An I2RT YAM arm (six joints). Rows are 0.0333 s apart.
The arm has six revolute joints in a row. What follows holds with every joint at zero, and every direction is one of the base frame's.
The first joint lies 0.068 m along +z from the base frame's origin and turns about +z.
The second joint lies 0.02 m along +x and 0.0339 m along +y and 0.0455 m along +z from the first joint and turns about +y.
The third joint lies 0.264 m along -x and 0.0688 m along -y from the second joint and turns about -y.
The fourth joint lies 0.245 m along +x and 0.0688 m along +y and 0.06 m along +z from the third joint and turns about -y.
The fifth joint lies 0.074 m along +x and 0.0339 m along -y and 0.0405 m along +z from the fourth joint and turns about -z.
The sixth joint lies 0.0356 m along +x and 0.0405 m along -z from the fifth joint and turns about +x.
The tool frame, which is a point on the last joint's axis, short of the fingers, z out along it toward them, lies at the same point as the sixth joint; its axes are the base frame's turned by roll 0, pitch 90 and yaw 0 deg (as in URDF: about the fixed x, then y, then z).
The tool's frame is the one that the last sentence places.
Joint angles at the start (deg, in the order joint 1, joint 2, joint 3, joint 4, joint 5, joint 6):
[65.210 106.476 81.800 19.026 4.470 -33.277]
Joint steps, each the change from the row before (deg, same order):
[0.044 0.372 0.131 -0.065 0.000 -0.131]
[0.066 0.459 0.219 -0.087 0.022 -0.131]
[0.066 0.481 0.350 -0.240 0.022 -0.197]
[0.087 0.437 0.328 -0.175 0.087 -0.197]
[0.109 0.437 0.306 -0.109 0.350 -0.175]
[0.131 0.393 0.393 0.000 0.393 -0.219]
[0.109 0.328 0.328 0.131 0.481 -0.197]
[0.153 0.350 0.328 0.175 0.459 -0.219]
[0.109 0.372 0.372 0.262 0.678 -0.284]
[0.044 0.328 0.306 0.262 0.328 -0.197]
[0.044 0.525 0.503 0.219 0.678 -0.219]
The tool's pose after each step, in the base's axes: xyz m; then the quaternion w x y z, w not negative. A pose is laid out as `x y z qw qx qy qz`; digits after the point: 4 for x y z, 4 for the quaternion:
0.1921 0.4101 0.3060 0.6512 -0.5460 0.5036 0.1557
0.1924 0.4119 0.3037 0.6493 -0.5483 0.5039 0.1545
0.1927 0.4139 0.3018 0.6472 -0.5511 0.5041 0.1529
0.1929 0.4158 0.3002 0.6457 -0.5533 0.5041 0.1511
0.1930 0.4176 0.2985 0.6449 -0.5543 0.5050 0.1481
0.1929 0.4195 0.2979 0.6456 -0.5543 0.5050 0.1451
0.1930 0.4210 0.2977 0.6472 -0.5531 0.5051 0.1418
0.1927 0.4228 0.2973 0.6489 -0.5522 0.5047 0.1388
0.1930 0.4245 0.2972 0.6517 -0.5500 0.5048 0.1340
0.1934 0.4259 0.2971 0.6538 -0.5486 0.5042 0.1316
0.1944 0.4279 0.2965 0.6561 -0.5461 0.5052 0.1267

